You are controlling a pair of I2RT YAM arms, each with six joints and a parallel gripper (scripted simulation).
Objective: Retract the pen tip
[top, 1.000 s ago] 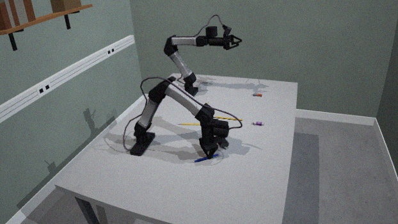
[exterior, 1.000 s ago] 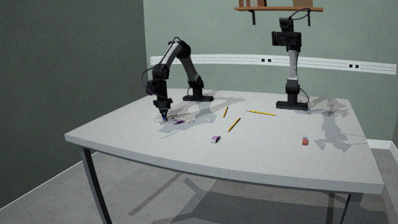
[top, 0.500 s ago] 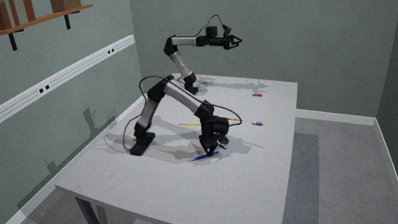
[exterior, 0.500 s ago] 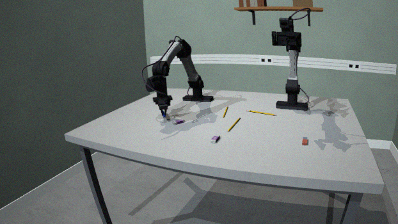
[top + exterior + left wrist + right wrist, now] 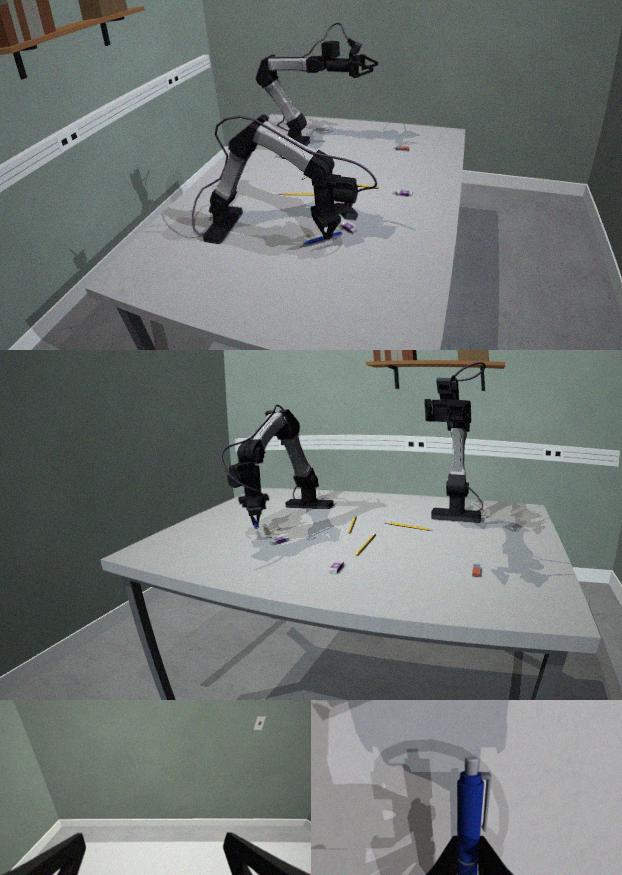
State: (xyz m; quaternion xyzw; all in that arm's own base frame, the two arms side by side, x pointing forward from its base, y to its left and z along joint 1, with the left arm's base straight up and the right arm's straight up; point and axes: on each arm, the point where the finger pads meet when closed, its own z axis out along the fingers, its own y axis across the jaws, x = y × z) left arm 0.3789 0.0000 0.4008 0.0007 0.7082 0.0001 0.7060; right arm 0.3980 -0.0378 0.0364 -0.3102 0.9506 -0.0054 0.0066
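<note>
Now: left hand 1 cm short of the blue ballpoint pen, 66 cm to the left of it and 38 cm above it.
</note>
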